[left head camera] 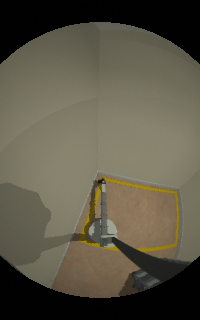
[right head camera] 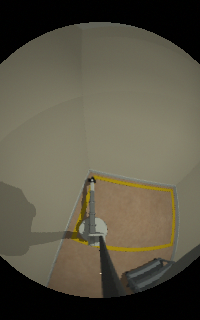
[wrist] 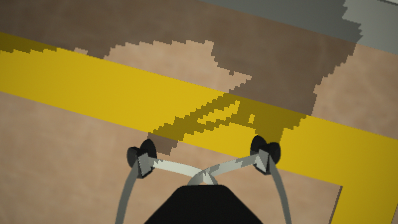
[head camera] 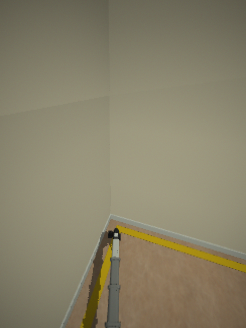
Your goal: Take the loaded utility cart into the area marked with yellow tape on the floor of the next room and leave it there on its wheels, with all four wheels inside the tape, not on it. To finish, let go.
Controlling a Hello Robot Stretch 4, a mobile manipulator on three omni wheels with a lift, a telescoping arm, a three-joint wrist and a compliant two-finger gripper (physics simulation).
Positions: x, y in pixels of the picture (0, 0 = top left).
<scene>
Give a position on a yellow tape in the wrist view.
At 353, 158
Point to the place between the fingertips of my gripper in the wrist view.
At 203, 149
</scene>
